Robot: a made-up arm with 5 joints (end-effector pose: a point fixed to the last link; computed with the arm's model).
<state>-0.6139 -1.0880 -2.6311 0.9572 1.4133</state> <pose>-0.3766 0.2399 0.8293 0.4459 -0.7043 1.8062</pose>
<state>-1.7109 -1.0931 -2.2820 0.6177 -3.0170</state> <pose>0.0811 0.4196 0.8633 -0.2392 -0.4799 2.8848</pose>
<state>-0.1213 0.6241 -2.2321 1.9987 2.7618</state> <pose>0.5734 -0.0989 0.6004 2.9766 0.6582 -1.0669</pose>
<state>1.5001 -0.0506 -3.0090 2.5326 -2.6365</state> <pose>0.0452 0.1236 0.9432 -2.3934 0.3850 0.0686</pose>
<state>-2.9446 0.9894 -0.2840 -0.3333 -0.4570</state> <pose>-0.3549 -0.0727 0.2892 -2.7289 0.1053 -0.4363</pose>
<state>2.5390 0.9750 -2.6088 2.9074 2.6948</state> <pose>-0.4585 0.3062 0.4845 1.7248 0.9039 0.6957</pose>
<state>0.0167 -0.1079 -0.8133 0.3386 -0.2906</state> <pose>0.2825 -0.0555 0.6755 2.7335 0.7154 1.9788</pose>
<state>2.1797 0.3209 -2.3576 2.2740 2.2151</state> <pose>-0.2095 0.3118 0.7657 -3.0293 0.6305 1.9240</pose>
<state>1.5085 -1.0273 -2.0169 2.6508 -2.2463</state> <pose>0.0216 -0.3206 0.7664 -2.5538 0.5479 -0.3468</pose>
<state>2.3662 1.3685 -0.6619 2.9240 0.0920</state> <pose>-0.2636 0.2924 0.2566 0.6483 -0.2055 -2.8185</pose>
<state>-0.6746 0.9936 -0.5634 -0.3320 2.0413</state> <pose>0.3639 -0.3065 0.2693 -2.9703 0.4980 -0.7269</pose>
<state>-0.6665 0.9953 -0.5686 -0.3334 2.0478</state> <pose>0.3672 -0.3046 0.2683 -2.9707 0.4930 -0.7254</pose>
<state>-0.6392 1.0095 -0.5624 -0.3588 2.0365</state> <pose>0.3743 -0.2949 0.2631 -2.9692 0.4881 -0.6862</pose>
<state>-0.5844 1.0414 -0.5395 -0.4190 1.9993</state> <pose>0.3857 -0.2739 0.2518 -2.9655 0.4828 -0.5926</pose>
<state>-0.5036 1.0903 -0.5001 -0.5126 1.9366</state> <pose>0.3988 -0.2415 0.2354 -2.9599 0.4774 -0.4467</pose>
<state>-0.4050 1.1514 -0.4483 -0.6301 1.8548</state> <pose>0.4096 -0.2008 0.2163 -2.9536 0.4722 -0.2636</pose>
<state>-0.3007 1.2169 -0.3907 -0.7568 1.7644</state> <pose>0.4153 -0.1575 0.1975 -2.9472 0.4674 -0.0663</pose>
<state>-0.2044 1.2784 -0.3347 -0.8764 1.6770</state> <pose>0.4156 -0.1181 0.1815 -2.9415 0.4638 0.1198</pose>
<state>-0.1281 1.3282 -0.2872 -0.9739 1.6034</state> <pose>0.4126 -0.0877 0.1697 -2.9364 0.4618 0.2718</pose>
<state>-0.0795 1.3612 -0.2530 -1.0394 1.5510</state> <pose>0.4089 -0.0689 0.1628 -2.9320 0.4619 0.3746</pose>
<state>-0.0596 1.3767 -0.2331 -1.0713 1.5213</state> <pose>0.4062 -0.0614 0.1602 -2.9281 0.4641 0.4259</pose>
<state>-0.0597 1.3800 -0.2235 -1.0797 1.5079</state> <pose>0.4047 -0.0615 0.1605 -2.9248 0.4676 0.4407</pose>
